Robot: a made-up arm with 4 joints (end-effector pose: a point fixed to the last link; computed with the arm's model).
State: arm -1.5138 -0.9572 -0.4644 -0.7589
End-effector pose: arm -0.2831 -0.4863 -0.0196 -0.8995 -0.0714 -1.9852
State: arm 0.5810 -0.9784 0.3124 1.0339
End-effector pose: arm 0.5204 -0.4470 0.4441 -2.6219 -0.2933 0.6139
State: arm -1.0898 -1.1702 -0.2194 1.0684
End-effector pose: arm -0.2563 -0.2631 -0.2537 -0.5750 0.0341 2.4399
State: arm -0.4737 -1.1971 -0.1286 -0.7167
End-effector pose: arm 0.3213 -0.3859 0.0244 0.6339 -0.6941 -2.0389
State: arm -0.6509 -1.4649 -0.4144 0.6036
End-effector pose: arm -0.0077 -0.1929 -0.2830 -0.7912 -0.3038 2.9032
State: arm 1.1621 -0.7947 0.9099 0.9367
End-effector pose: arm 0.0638 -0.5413 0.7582 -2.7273 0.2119 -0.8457
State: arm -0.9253 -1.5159 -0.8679 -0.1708
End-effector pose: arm -0.2361 -0.2413 -0.2036 -0.3885 0.3468 -2.4869
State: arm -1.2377 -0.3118 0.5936 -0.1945
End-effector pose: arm 0.0368 -0.6295 0.3685 0.3808 -1.4828 -1.9119
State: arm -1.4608 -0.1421 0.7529 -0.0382
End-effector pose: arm 0.0634 -0.6156 0.4492 0.3606 -1.4708 -1.7452
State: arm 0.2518 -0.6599 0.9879 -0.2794
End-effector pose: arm 0.0341 -0.5032 0.5986 -2.1145 2.0468 0.8739
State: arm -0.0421 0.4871 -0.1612 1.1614
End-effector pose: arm -0.2971 -0.5506 -0.0806 -1.3250 0.8930 0.4512
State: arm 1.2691 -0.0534 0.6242 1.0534
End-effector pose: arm 0.0337 -0.7256 0.3433 -2.0070 0.3501 -0.7102
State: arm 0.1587 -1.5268 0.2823 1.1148
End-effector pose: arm 0.6157 -0.0894 0.2072 -2.4338 -0.9350 1.3814
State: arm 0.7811 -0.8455 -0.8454 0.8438
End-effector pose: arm 0.4930 -0.2749 0.0397 -1.6899 -0.5002 1.4215
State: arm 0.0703 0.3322 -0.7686 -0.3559
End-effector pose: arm -0.3015 -0.4294 -0.0971 -0.4110 0.6546 1.9975
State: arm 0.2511 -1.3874 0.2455 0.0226
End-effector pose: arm 0.5172 -0.3268 0.3750 2.3469 -0.5379 -1.5621
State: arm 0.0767 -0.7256 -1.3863 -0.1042
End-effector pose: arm -0.0290 -0.2719 -0.1911 -0.3604 -0.1850 2.8396
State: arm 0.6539 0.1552 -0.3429 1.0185
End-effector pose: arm 0.1955 -0.5270 -0.0990 -1.4198 0.1062 0.3424
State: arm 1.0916 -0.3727 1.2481 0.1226
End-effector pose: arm -0.2544 -0.5018 0.4814 -1.8467 1.5462 -0.4520
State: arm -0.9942 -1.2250 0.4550 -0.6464
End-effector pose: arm 0.2683 -0.3476 0.0520 0.6906 -0.7152 -1.8646
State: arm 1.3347 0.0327 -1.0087 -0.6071
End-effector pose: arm 0.3797 -0.4611 0.0939 -1.7112 -0.0918 1.7737
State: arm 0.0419 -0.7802 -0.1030 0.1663
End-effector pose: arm 0.2570 -0.5621 0.0695 -1.7753 0.7350 2.1632
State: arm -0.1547 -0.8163 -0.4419 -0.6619
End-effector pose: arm 0.2097 -0.5369 0.0440 0.6414 -0.8644 -2.4850
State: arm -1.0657 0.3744 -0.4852 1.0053
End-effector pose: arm -0.5999 -0.4774 0.2440 -0.6835 1.5202 1.2980
